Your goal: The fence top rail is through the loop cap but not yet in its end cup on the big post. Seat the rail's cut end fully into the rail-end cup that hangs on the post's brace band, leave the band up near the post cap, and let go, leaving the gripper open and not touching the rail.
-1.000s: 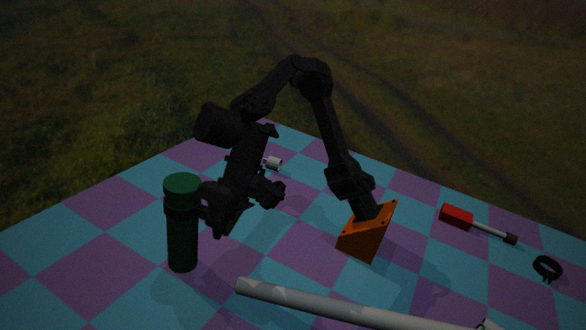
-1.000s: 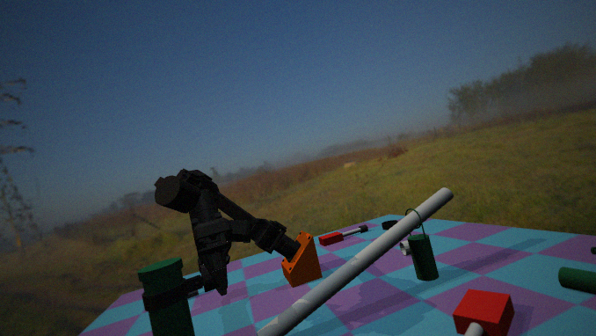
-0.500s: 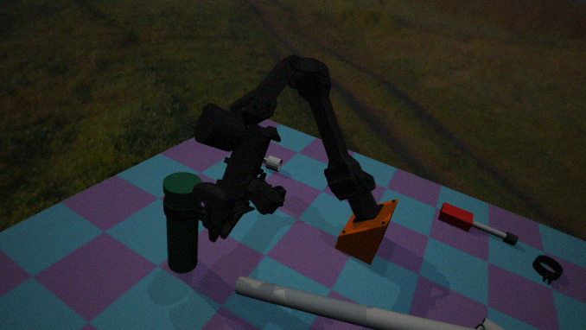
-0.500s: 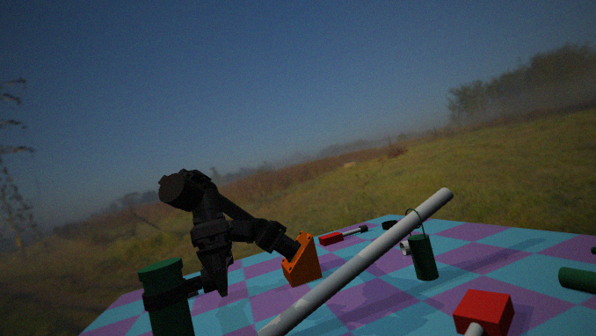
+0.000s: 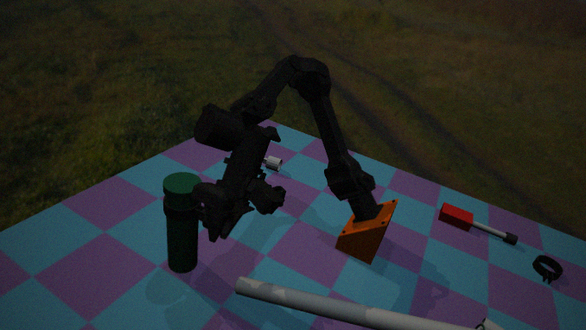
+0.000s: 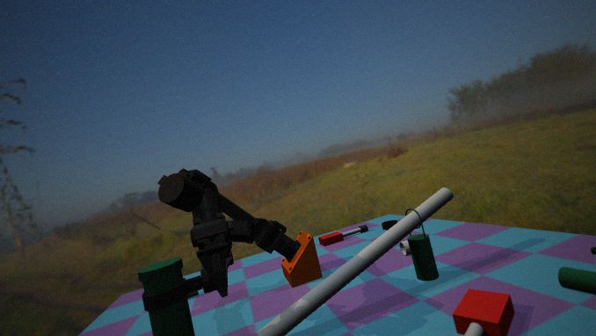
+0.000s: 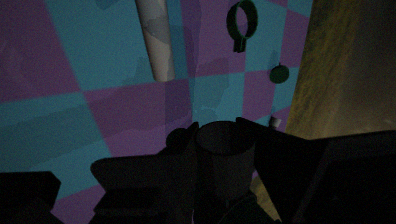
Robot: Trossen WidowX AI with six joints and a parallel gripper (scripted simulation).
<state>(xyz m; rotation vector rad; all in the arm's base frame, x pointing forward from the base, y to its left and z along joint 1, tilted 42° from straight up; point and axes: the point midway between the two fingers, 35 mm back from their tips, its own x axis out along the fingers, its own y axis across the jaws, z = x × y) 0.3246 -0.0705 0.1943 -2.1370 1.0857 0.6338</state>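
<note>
Now: the rail-end cup 3 cm to the right of my gripper tip, 3 cm above it and 1 cm behind it. From my gripper tip the other things lie so: small green post 44 cm to the left, 8 cm behind, 2 cm below.
</note>
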